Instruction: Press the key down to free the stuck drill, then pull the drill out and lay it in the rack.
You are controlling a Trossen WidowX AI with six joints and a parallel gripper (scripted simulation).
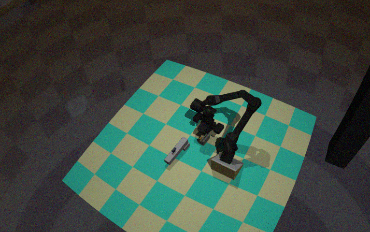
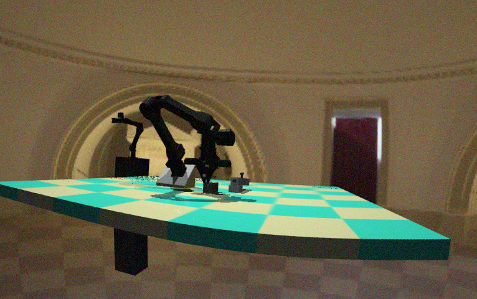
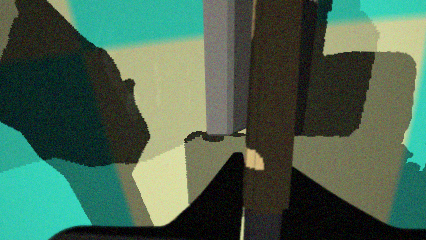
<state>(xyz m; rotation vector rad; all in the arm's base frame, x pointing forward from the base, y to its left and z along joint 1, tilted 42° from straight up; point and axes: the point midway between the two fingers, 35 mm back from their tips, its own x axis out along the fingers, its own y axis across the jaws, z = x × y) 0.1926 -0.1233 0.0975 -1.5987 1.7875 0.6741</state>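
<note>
The drill lies 40 mm to the left of my gripper tip and 30 mm above it. Round my gripper tip: dark key 230 mm to the left, 100 mm ahead, 20 mm above; then rack 50 mm to the left, 20 mm below, 10 mm ahead.
</note>
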